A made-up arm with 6 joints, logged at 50 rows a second.
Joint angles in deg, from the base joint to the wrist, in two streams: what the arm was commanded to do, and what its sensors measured. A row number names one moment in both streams.
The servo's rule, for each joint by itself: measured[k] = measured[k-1] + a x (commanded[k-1-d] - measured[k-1]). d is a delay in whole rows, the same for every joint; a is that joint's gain. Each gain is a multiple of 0.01, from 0.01 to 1. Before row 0 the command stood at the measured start. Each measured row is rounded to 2 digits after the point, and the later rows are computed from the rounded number. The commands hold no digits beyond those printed.
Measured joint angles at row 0:
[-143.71, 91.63, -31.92, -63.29, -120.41, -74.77]
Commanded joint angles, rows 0 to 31:
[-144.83, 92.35, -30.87, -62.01, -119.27, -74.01]
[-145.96, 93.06, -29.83, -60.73, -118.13, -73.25]
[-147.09, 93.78, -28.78, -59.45, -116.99, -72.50]
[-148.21, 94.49, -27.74, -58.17, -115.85, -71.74]
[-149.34, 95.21, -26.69, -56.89, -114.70, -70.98]
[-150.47, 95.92, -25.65, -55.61, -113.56, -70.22]
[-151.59, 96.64, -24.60, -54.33, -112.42, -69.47]
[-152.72, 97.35, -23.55, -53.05, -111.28, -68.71]
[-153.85, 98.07, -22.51, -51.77, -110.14, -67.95]
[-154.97, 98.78, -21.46, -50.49, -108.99, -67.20]
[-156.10, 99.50, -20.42, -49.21, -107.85, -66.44]
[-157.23, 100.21, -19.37, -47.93, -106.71, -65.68]
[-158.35, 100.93, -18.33, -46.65, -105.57, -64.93]
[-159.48, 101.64, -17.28, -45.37, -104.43, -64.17]
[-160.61, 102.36, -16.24, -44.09, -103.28, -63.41]
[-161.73, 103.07, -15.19, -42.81, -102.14, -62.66]
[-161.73, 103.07, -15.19, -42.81, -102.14, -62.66]
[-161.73, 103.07, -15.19, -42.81, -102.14, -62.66]
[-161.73, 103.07, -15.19, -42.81, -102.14, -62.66]
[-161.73, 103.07, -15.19, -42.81, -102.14, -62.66]
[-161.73, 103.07, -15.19, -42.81, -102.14, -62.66]
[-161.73, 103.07, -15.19, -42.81, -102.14, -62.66]
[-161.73, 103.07, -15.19, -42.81, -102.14, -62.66]
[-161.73, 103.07, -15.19, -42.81, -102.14, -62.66]
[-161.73, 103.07, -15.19, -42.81, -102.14, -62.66]
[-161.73, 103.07, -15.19, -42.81, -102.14, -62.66]
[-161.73, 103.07, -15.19, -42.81, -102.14, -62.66]
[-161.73, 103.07, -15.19, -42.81, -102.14, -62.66]
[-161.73, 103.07, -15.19, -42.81, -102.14, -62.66]
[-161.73, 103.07, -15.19, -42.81, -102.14, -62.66]
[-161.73, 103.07, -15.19, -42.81, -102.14, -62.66]
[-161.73, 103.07, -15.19, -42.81, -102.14, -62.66]
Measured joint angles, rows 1 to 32:
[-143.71, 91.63, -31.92, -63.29, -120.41, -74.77]
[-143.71, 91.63, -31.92, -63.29, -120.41, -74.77]
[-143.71, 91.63, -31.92, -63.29, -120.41, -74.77]
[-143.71, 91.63, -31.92, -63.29, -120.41, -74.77]
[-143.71, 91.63, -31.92, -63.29, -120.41, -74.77]
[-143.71, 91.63, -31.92, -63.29, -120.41, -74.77]
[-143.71, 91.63, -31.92, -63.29, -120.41, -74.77]
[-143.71, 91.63, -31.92, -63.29, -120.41, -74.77]
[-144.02, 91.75, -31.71, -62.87, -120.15, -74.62]
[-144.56, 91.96, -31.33, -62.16, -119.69, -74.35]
[-145.27, 92.25, -30.82, -61.27, -119.07, -73.98]
[-146.09, 92.61, -30.20, -60.25, -118.33, -73.53]
[-147.00, 93.03, -29.50, -59.14, -117.50, -73.02]
[-147.97, 93.49, -28.73, -57.98, -116.59, -72.46]
[-148.98, 93.99, -27.90, -56.78, -115.63, -71.86]
[-150.03, 94.53, -27.03, -55.55, -114.63, -71.23]
[-151.10, 95.10, -26.13, -54.30, -113.60, -70.57]
[-152.18, 95.69, -25.20, -53.04, -112.54, -69.90]
[-153.28, 96.30, -24.24, -51.78, -111.46, -69.21]
[-154.39, 96.93, -23.27, -50.51, -110.37, -68.50]
[-155.50, 97.57, -22.28, -49.24, -109.27, -67.79]
[-156.61, 98.22, -21.28, -47.96, -108.16, -67.07]
[-157.73, 98.88, -20.27, -46.68, -107.04, -66.34]
[-158.85, 99.55, -19.25, -45.40, -105.91, -65.60]
[-159.66, 100.11, -18.44, -44.55, -105.04, -65.01]
[-160.24, 100.58, -17.79, -43.98, -104.37, -64.54]
[-160.66, 100.98, -17.27, -43.59, -103.86, -64.16]
[-160.96, 101.31, -16.85, -43.33, -103.46, -63.86]
[-161.18, 101.59, -16.52, -43.16, -103.16, -63.62]
[-161.33, 101.83, -16.25, -43.04, -102.93, -63.43]
[-161.44, 102.03, -16.04, -42.96, -102.75, -63.28]
[-161.52, 102.20, -15.87, -42.91, -102.61, -63.16]
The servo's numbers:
d 8
a 0.28 0.16 0.20 0.33 0.23 0.20

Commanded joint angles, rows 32 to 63:
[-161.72, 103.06, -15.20, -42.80, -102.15, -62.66]
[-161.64, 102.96, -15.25, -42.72, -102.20, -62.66]
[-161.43, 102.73, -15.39, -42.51, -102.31, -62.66]
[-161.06, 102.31, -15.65, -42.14, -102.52, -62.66]
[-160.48, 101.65, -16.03, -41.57, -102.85, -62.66]
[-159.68, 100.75, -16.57, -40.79, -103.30, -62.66]
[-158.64, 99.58, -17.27, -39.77, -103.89, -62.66]
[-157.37, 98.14, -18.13, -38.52, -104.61, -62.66]
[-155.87, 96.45, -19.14, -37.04, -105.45, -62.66]
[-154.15, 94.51, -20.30, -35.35, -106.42, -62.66]
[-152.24, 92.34, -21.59, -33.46, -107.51, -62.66]
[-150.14, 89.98, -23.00, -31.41, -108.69, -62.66]
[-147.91, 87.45, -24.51, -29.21, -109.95, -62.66]
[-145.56, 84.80, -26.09, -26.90, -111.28, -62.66]
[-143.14, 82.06, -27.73, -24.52, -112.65, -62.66]
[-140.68, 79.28, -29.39, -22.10, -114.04, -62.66]
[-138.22, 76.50, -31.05, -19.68, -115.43, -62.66]
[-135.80, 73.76, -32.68, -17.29, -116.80, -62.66]
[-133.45, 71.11, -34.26, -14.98, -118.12, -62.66]
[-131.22, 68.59, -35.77, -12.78, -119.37, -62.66]
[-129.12, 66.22, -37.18, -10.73, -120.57, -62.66]
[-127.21, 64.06, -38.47, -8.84, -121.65, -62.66]
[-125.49, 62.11, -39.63, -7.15, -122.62, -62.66]
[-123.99, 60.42, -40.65, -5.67, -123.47, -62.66]
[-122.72, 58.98, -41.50, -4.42, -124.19, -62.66]
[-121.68, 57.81, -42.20, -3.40, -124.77, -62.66]
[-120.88, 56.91, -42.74, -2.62, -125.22, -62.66]
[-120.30, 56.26, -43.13, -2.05, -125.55, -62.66]
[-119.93, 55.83, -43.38, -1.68, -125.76, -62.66]
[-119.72, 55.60, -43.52, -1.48, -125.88, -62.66]
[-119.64, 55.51, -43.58, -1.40, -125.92, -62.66]
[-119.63, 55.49, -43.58, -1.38, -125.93, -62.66]
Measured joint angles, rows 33 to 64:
[-161.58, 102.34, -15.73, -42.88, -102.50, -63.06]
[-161.62, 102.46, -15.62, -42.86, -102.42, -62.98]
[-161.65, 102.56, -15.53, -42.84, -102.36, -62.92]
[-161.67, 102.64, -15.46, -42.83, -102.31, -62.87]
[-161.69, 102.71, -15.41, -42.82, -102.27, -62.83]
[-161.70, 102.77, -15.37, -42.82, -102.24, -62.80]
[-161.71, 102.82, -15.33, -42.82, -102.22, -62.77]
[-161.72, 102.86, -15.30, -42.82, -102.20, -62.75]
[-161.72, 102.89, -15.28, -42.81, -102.19, -62.73]
[-161.70, 102.90, -15.27, -42.78, -102.19, -62.72]
[-161.62, 102.87, -15.29, -42.69, -102.22, -62.71]
[-161.46, 102.78, -15.36, -42.51, -102.29, -62.70]
[-161.19, 102.60, -15.49, -42.20, -102.42, -62.69]
[-160.77, 102.30, -15.71, -41.73, -102.62, -62.68]
[-160.17, 101.86, -16.02, -41.08, -102.91, -62.68]
[-159.39, 101.26, -16.44, -40.24, -103.30, -62.68]
[-158.40, 100.49, -16.98, -39.18, -103.79, -62.68]
[-157.21, 99.53, -17.64, -37.92, -104.39, -62.68]
[-155.82, 98.38, -18.43, -36.45, -105.11, -62.68]
[-154.23, 97.04, -19.34, -34.79, -105.93, -62.68]
[-152.46, 95.51, -20.37, -32.95, -106.85, -62.68]
[-150.53, 93.80, -21.51, -30.95, -107.87, -62.68]
[-148.46, 91.92, -22.75, -28.83, -108.97, -62.68]
[-146.28, 89.90, -24.08, -26.61, -110.14, -62.68]
[-144.02, 87.76, -25.47, -24.32, -111.36, -62.68]
[-141.72, 85.52, -26.91, -22.00, -112.61, -62.68]
[-139.40, 83.21, -28.38, -19.68, -113.88, -62.68]
[-137.11, 80.87, -29.86, -17.40, -115.14, -62.68]
[-134.87, 78.53, -31.32, -15.20, -116.39, -62.68]
[-132.73, 76.21, -32.75, -13.10, -117.60, -62.68]
[-130.70, 73.95, -34.13, -11.14, -118.75, -62.68]
[-128.82, 71.79, -35.43, -9.33, -119.84, -62.68]

